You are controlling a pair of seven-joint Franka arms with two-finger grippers.
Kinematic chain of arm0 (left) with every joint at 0, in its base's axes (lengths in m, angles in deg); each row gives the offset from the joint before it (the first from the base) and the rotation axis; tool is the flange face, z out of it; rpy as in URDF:
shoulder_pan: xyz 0 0 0.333 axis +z
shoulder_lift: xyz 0 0 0 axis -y
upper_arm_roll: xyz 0 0 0.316 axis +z
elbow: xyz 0.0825 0 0 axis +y
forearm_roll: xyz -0.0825 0 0.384 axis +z
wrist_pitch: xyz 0 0 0 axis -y
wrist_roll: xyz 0.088 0 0 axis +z
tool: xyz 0 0 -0.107 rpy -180 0 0
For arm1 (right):
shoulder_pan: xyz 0 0 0.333 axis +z
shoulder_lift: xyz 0 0 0 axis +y
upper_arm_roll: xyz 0 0 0.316 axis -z
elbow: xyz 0.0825 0 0 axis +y
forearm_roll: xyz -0.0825 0 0.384 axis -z
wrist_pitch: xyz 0 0 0 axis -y
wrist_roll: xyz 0.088 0 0 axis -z
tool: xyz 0 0 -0.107 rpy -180 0 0
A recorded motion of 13 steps. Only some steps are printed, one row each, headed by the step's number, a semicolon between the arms.
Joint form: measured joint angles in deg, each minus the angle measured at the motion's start. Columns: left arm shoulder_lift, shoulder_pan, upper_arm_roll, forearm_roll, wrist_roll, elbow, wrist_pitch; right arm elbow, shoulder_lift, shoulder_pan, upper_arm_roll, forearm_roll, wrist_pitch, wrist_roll.
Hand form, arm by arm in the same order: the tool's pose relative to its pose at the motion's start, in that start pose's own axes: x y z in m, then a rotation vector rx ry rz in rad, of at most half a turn. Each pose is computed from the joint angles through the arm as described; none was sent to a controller.
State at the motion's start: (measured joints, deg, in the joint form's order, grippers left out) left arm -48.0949 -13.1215 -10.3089 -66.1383 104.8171 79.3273 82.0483; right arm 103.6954 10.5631 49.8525 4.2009 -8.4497 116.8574 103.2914
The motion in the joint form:
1: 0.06 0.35 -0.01 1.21 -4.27 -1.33 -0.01; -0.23 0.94 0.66 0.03 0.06 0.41 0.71
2: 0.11 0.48 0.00 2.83 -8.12 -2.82 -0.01; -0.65 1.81 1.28 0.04 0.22 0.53 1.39
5: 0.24 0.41 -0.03 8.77 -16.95 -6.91 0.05; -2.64 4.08 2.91 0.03 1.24 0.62 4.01
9: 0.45 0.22 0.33 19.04 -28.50 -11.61 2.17; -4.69 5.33 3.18 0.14 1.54 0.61 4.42
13: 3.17 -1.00 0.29 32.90 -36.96 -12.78 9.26; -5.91 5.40 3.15 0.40 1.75 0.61 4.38
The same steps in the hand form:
1: -0.0061 -0.0039 -0.0083 -0.0186 0.0167 0.0927; -0.0064 -0.0009 0.0084 -0.0055 0.0040 0.0023
2: -0.0129 -0.0080 -0.0147 -0.0372 0.0445 0.1794; -0.0128 -0.0016 0.0151 -0.0112 0.0093 0.0031
5: -0.0295 -0.0190 -0.0277 -0.0831 0.1558 0.3817; -0.0315 -0.0055 0.0259 -0.0121 0.0283 0.0118
9: -0.0439 -0.0278 -0.0514 -0.1671 0.3544 0.6225; -0.0368 -0.0131 0.0236 0.0026 0.0299 0.0114
13: -0.0636 -0.0420 -0.0682 -0.2954 0.6405 0.8066; -0.0365 -0.0181 0.0142 0.0233 0.0273 0.0114

